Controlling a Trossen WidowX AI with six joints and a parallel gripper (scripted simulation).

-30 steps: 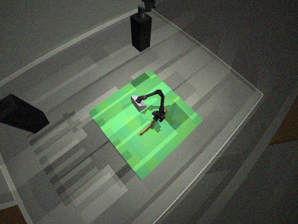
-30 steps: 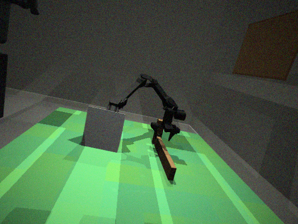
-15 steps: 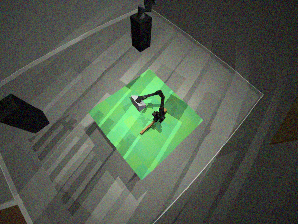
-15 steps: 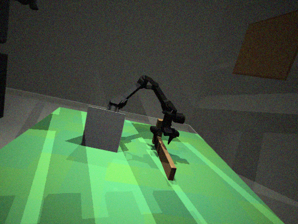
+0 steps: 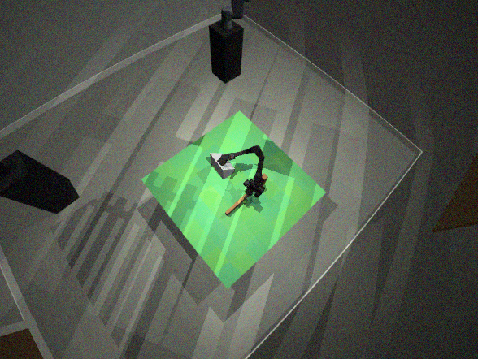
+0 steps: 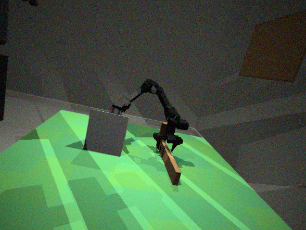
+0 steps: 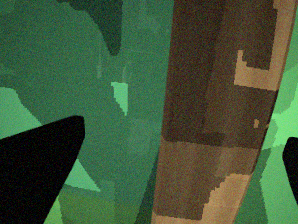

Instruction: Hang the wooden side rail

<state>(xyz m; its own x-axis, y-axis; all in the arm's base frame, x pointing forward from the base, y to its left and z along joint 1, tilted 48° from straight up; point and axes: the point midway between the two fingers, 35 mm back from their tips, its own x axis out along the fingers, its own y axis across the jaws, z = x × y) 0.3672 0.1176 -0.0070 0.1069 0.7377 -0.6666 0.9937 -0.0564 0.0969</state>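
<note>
Now: the headboard post 140 mm to the left of my gripper tip and 50 mm above it.
</note>
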